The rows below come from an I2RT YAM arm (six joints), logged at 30 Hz.
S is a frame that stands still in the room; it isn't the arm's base.
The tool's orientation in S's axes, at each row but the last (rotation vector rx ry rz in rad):
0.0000 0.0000 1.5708
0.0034 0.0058 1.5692
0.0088 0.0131 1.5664
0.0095 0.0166 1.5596
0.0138 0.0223 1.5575
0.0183 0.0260 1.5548
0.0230 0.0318 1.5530
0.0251 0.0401 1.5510
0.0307 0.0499 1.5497
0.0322 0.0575 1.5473
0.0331 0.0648 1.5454
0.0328 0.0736 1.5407
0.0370 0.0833 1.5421
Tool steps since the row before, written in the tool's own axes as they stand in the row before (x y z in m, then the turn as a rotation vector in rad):
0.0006 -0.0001 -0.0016 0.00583 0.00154 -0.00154
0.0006 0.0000 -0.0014 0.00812 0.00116 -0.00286
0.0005 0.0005 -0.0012 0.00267 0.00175 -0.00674
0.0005 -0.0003 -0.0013 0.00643 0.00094 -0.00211
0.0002 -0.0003 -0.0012 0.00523 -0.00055 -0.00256
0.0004 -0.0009 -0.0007 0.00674 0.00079 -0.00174
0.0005 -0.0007 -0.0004 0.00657 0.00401 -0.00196
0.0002 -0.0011 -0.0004 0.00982 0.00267 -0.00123
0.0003 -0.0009 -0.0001 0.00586 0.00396 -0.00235
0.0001 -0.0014 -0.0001 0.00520 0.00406 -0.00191
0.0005 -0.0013 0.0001 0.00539 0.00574 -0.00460
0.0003 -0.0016 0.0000 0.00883 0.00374 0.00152
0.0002 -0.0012 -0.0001 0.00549 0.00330 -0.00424
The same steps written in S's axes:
0.0001 0.0006 -0.0016 -0.00154 0.00583 -0.00154
0.0000 0.0006 -0.0014 -0.00116 0.00812 -0.00287
-0.0005 0.0005 -0.0012 -0.00183 0.00266 -0.00672
0.0003 0.0005 -0.0013 -0.00090 0.00643 -0.00212
0.0003 0.0002 -0.0012 0.00056 0.00521 -0.00260
0.0009 0.0004 -0.0007 -0.00073 0.00674 -0.00175
0.0007 0.0005 -0.0004 -0.00396 0.00663 -0.00186
0.0011 0.0002 -0.0004 -0.00253 0.00986 -0.00122
0.0009 0.0003 -0.0001 -0.00396 0.00591 -0.00222
0.0014 0.0001 -0.0002 -0.00404 0.00526 -0.00176
0.0013 0.0005 0.0000 -0.00589 0.00544 -0.00435
0.0016 0.0003 -0.0001 -0.00337 0.00897 0.00153
0.0012 0.0002 -0.0002 -0.00347 0.00546 -0.00414

